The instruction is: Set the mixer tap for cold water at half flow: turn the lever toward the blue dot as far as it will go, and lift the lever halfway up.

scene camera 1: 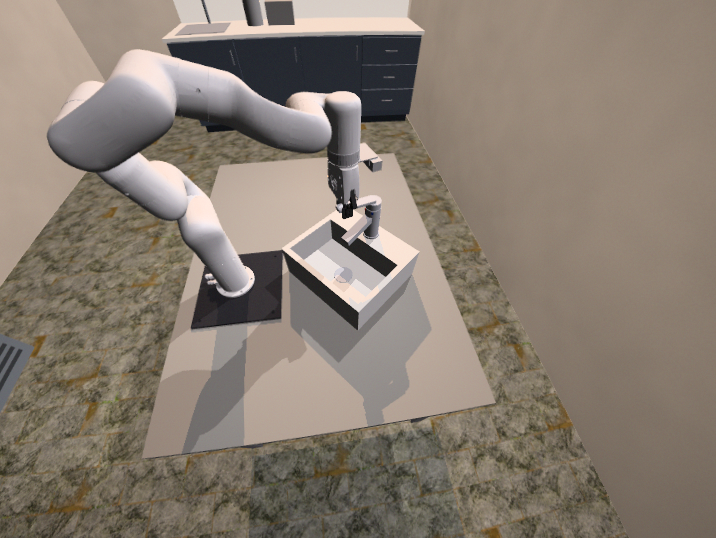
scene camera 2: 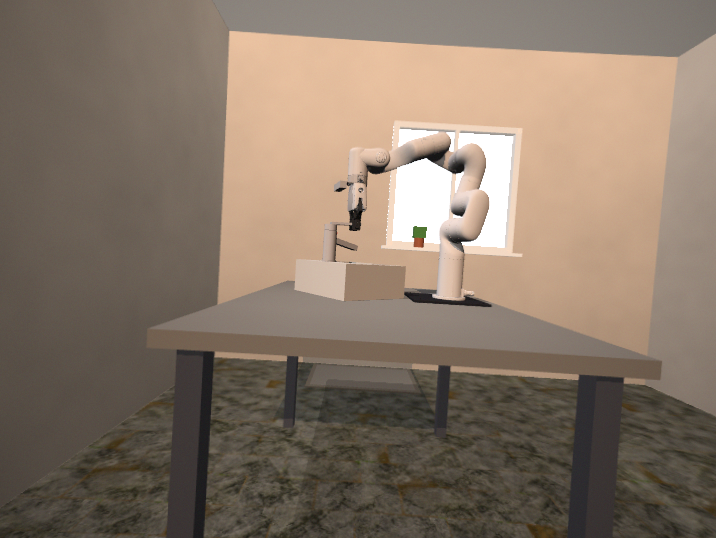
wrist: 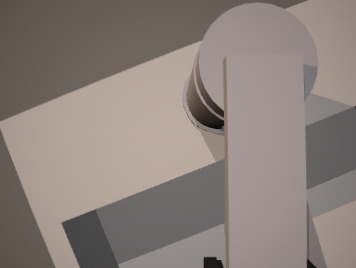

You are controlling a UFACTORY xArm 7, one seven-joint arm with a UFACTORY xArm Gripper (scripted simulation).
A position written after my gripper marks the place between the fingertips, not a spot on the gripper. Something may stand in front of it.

In view: my gripper (scene camera 1: 344,213), a mixer tap (wrist: 197,110) and a beige sink box (scene camera 1: 355,281).
My gripper also shows in scene camera 2 (scene camera 2: 354,230). The beige sink box also shows in the wrist view (wrist: 77,155).
